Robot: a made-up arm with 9 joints. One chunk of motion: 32 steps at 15 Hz.
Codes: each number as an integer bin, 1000 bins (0 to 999) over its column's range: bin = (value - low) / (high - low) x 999, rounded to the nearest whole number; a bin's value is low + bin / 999 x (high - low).
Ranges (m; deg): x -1.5..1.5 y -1.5..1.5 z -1.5..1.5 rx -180..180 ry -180..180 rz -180..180
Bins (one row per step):
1: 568 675 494 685 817 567
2: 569 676 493 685 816 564
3: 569 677 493 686 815 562
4: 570 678 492 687 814 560
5: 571 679 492 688 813 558
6: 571 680 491 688 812 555
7: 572 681 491 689 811 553
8: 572 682 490 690 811 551
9: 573 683 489 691 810 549
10: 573 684 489 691 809 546
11: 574 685 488 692 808 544
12: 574 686 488 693 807 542
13: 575 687 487 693 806 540
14: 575 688 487 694 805 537
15: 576 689 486 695 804 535
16: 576 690 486 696 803 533
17: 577 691 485 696 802 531
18: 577 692 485 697 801 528
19: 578 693 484 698 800 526
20: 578 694 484 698 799 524
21: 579 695 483 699 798 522
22: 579 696 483 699 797 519
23: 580 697 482 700 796 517
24: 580 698 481 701 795 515
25: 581 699 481 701 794 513
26: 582 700 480 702 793 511
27: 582 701 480 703 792 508
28: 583 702 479 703 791 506
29: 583 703 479 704 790 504
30: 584 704 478 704 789 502
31: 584 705 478 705 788 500
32: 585 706 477 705 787 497
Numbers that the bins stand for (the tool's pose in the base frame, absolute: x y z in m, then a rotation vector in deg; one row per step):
1: 0.2057 0.5270 -0.0165 66.85 114.41 24.32
2: 0.2087 0.5300 -0.0195 66.85 114.05 23.24
3: 0.2087 0.5330 -0.0195 67.21 113.69 22.52
4: 0.2117 0.5360 -0.0225 67.57 113.33 21.80
5: 0.2147 0.5390 -0.0225 67.93 112.97 21.08
6: 0.2147 0.5420 -0.0255 67.93 112.61 20.00
7: 0.2177 0.5450 -0.0255 68.29 112.25 19.28
8: 0.2177 0.5480 -0.0285 68.65 112.25 18.56
9: 0.2207 0.5511 -0.0315 69.01 111.89 17.84
10: 0.2207 0.5541 -0.0315 69.01 111.53 16.76
11: 0.2237 0.5571 -0.0345 69.37 111.17 16.04
12: 0.2237 0.5601 -0.0345 69.73 110.81 15.32
13: 0.2267 0.5631 -0.0375 69.73 110.45 14.59
14: 0.2267 0.5661 -0.0375 70.09 110.09 13.51
15: 0.2297 0.5691 -0.0405 70.45 109.73 12.79
16: 0.2297 0.5721 -0.0405 70.81 109.37 12.07
17: 0.2327 0.5751 -0.0435 70.81 109.01 11.35
18: 0.2327 0.5781 -0.0435 71.17 108.65 10.27
19: 0.2357 0.5811 -0.0465 71.53 108.29 9.55
20: 0.2357 0.5841 -0.0465 71.53 107.93 8.83
21: 0.2387 0.5871 -0.0495 71.89 107.57 8.11
22: 0.2387 0.5901 -0.0495 71.89 107.21 7.03
23: 0.2417 0.5931 -0.0526 72.25 106.85 6.31
24: 0.2417 0.5961 -0.0556 72.61 106.49 5.59
25: 0.2447 0.5991 -0.0556 72.61 106.13 4.86
26: 0.2477 0.6021 -0.0586 72.97 105.77 4.14
27: 0.2477 0.6051 -0.0586 73.33 105.41 3.06
28: 0.2508 0.6081 -0.0616 73.33 105.05 2.34
29: 0.2508 0.6111 -0.0616 73.69 104.68 1.62
30: 0.2538 0.6141 -0.0646 73.69 104.32 0.90
31: 0.2538 0.6171 -0.0646 74.05 103.96 0.18
32: 0.2568 0.6201 -0.0676 74.05 103.60 -0.90

